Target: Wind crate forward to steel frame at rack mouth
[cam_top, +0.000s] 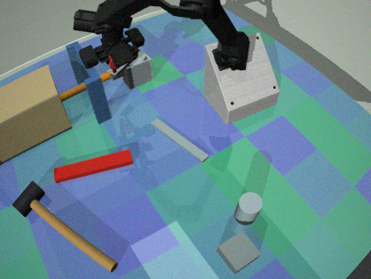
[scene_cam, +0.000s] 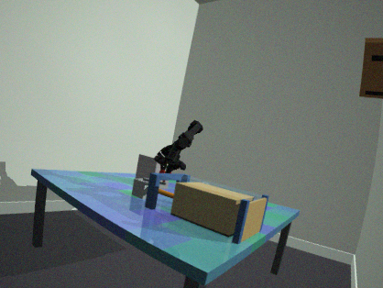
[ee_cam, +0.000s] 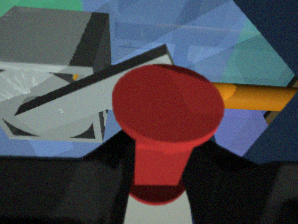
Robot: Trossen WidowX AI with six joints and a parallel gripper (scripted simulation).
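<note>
My gripper tip is now 100 mm past the grey winch, 50 mm to the left of it and 100 mm above it. The rest, counted from my gripper tip: grey flat bar 90 mm behind, 270 mm to the left, 130 mm below; red knob 10 mm to the left; crank handle 30 mm behind, 10 mm to the right, 30 mm below.
</note>
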